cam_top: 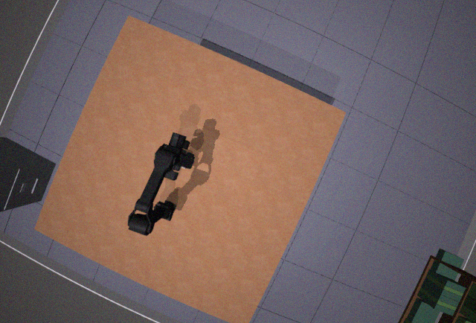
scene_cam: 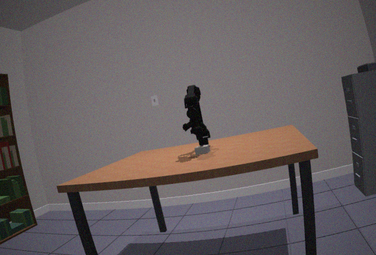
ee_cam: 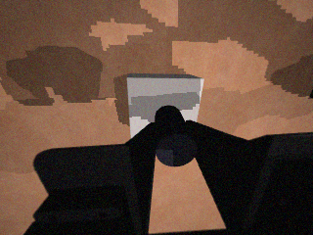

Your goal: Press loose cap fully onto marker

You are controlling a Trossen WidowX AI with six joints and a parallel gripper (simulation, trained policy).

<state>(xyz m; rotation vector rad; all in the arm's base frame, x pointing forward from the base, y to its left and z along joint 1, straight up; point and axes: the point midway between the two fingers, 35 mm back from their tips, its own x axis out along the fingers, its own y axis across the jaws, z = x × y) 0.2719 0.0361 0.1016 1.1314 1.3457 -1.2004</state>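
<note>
Right now the black marker cap is 1 cm above my gripper tip. The rest, counted from my gripper tip: holder block 5 cm below; then dark marker 1 cm above.
</note>
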